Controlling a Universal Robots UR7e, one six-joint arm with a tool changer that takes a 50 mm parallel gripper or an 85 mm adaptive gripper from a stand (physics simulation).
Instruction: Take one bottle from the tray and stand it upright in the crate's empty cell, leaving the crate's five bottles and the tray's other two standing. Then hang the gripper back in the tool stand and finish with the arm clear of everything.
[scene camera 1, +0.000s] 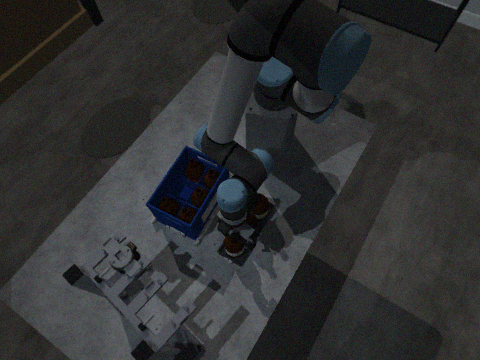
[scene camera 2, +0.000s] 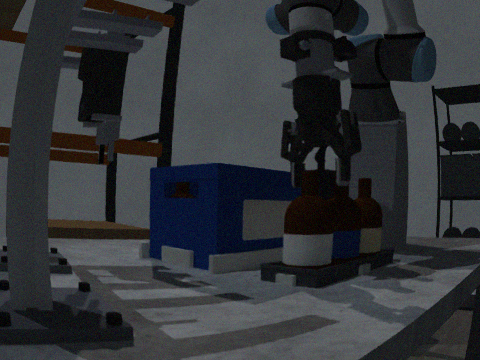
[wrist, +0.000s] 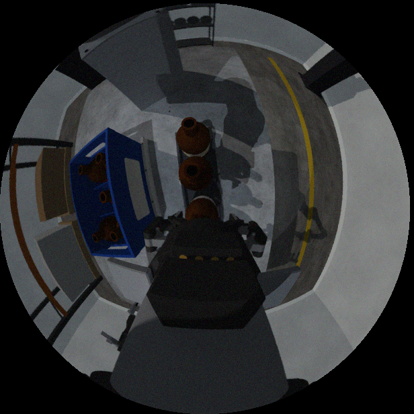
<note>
I see a cream-label bottle (scene camera 2: 371, 213), a blue-label bottle (scene camera 2: 347, 215), a white-labelled bottle (scene camera 2: 308, 223) and a gripper (scene camera 2: 99, 69).
</note>
